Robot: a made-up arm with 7 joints.
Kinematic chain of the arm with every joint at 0, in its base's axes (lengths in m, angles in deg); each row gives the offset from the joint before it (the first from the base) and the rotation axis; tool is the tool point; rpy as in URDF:
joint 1: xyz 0 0 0.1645 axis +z
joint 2: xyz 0 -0.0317 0.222 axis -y
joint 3: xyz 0 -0.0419 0.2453 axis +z
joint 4: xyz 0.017 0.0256 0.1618 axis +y
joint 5: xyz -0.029 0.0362 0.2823 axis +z
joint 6: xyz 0 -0.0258 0.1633 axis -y
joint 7: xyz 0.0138 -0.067 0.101 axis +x
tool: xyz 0 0 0 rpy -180 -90 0
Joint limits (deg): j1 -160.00..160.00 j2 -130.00..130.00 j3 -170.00..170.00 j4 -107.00..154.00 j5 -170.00..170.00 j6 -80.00..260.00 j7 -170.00..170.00
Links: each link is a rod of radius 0.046 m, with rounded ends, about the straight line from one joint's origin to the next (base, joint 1, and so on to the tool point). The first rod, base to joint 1, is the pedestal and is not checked.
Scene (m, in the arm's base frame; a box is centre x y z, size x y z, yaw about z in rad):
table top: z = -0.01
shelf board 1: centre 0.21 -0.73 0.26 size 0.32 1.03 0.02 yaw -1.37
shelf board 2: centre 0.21 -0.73 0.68 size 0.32 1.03 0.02 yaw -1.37
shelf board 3: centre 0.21 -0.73 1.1 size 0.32 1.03 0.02 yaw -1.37
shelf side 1: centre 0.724 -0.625 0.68 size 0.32 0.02 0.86 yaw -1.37
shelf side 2: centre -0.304 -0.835 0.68 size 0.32 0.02 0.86 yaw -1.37
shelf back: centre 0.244 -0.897 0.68 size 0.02 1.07 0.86 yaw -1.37
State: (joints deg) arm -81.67 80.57 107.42 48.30 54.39 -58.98 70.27
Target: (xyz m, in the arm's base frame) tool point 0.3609 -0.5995 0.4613
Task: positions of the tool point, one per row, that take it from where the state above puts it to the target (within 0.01 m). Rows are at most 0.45 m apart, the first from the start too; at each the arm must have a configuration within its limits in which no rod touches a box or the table.
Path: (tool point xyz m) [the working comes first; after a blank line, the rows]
Joints at the target: -40.20 -38.52 164.36 -92.40 28.61 -43.71 70.27
Straight joint move there: touches shelf board 2.

1: 0.0817 0.8140 0.4142
2: -0.0718 0.8329 0.5855
3: -0.2086 0.7647 0.7748
4: -0.3030 0.6118 0.9516
5: -0.3364 0.3940 1.0835
6: -0.2358 -0.0137 1.1740
7: -0.0155 -0.3392 1.0504
8: 0.2086 -0.4689 0.7706
9: 0.3188 -0.3928 0.4613
10: 0.3419 -0.4482 0.4683
11: 0.3551 -0.5030 0.4710
12: 0.3604 -0.5542 0.4686
13: 0.3609 -0.5995 0.4613

